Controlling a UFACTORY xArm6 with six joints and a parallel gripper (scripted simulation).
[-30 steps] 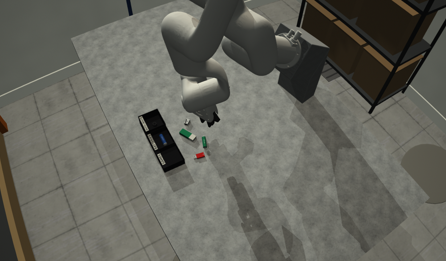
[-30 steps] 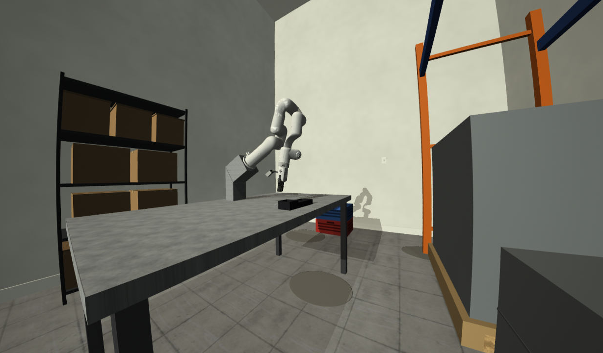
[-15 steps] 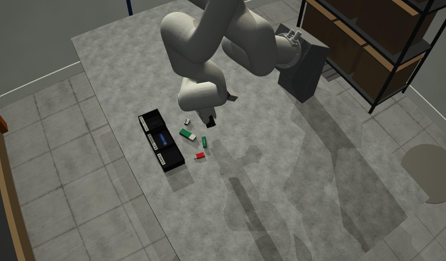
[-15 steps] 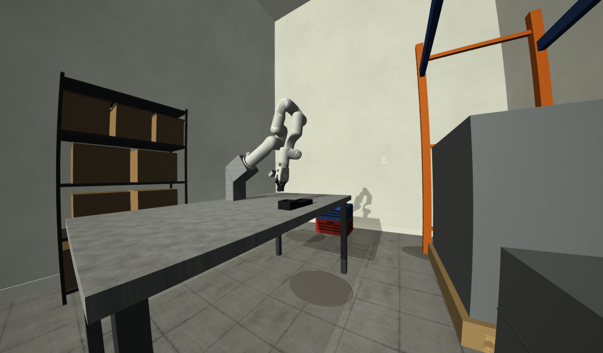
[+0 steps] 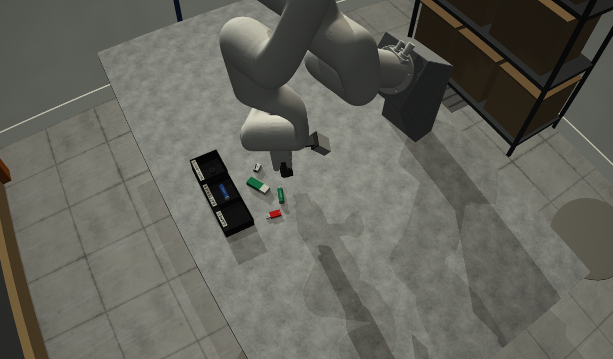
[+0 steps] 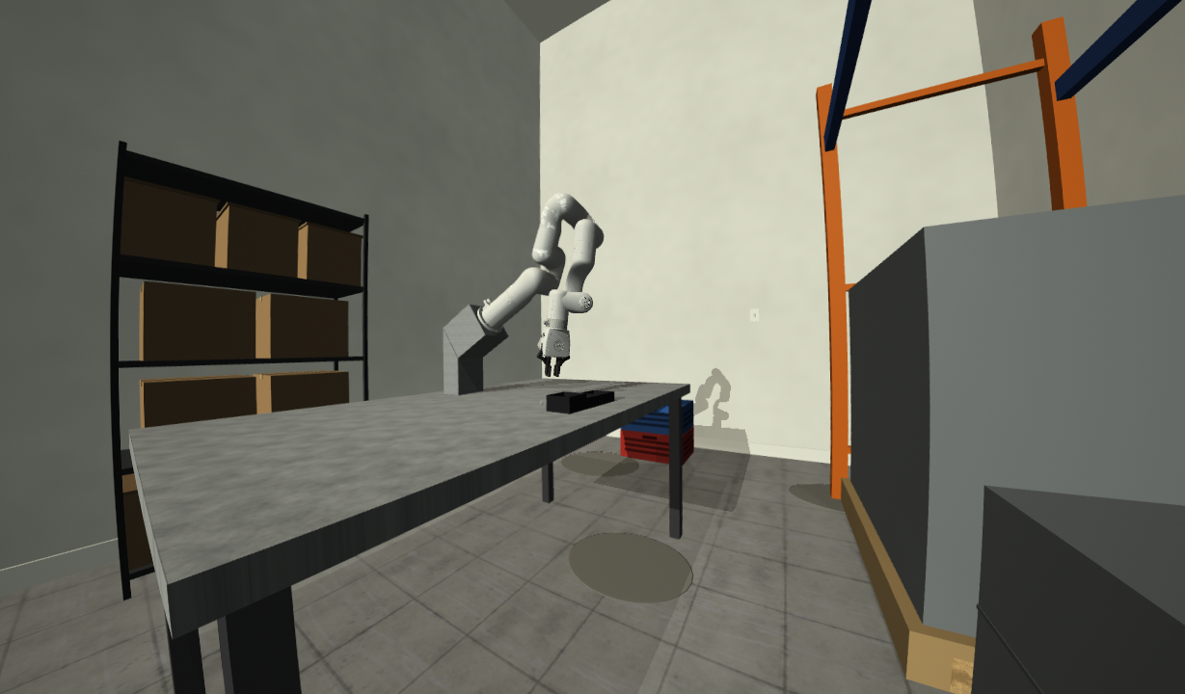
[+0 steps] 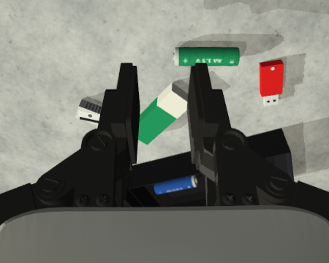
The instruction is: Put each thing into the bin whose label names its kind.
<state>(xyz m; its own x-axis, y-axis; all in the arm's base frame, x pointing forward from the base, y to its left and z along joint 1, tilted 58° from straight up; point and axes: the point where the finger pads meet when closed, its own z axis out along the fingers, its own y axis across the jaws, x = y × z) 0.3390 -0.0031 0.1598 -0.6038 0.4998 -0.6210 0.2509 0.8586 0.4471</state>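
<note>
Now: hand 3 cm short of the green battery, 2 cm to the right of it and 10 cm above it. Also, from my hand: grey metal piece: 5 cm ahead, 9 cm to the right, 9 cm below; then white cartridge: 7 cm ahead, 3 cm to the right, 10 cm below; then red USB stick: 7 cm ahead, 6 cm to the left, 10 cm below.
</note>
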